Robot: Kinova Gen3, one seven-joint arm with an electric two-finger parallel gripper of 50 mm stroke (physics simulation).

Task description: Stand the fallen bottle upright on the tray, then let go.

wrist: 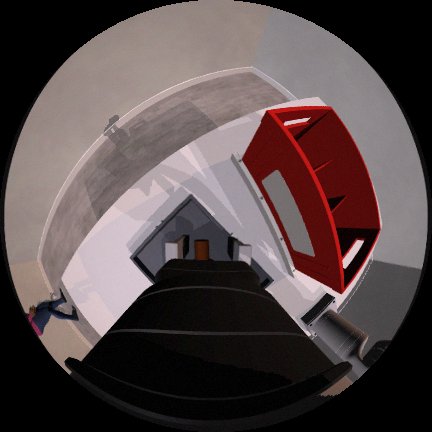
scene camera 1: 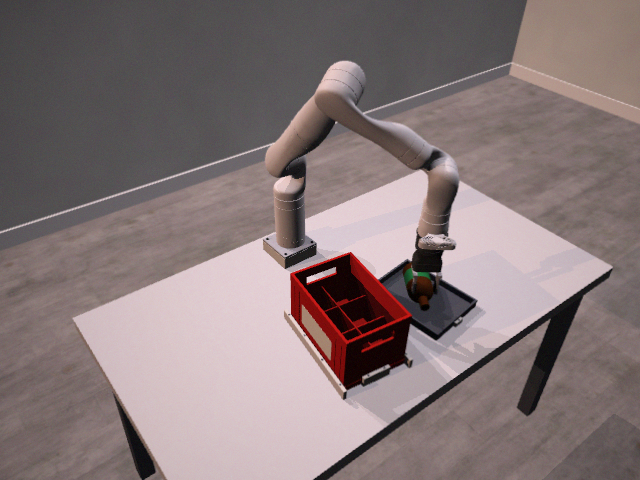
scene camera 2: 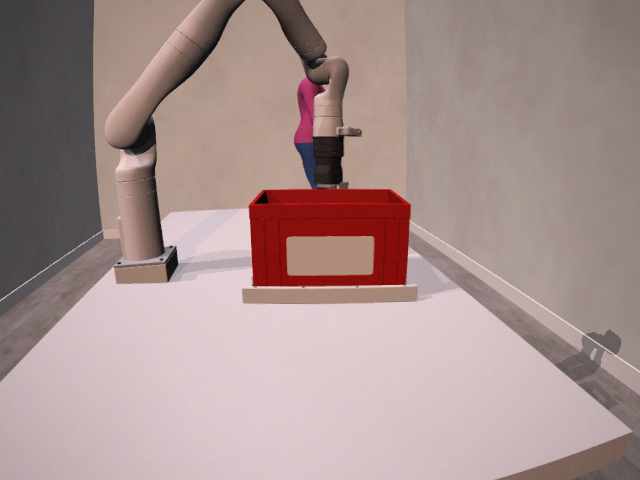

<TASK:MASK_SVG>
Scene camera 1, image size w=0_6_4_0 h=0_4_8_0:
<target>my gripper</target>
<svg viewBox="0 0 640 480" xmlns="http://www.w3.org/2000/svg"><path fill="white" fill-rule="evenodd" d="M417 235L416 251L413 254L411 264L413 273L412 294L416 293L417 272L437 273L433 286L434 295L437 295L439 282L442 279L441 269L443 262L441 257L444 250L419 248L418 242L420 238Z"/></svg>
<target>brown bottle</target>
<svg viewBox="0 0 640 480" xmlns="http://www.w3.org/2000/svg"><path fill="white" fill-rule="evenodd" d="M410 262L403 268L408 295L412 301L419 303L422 311L427 311L430 308L428 301L434 293L429 272L417 272L416 293L412 294L413 273L411 268L412 262Z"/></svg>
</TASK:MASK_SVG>
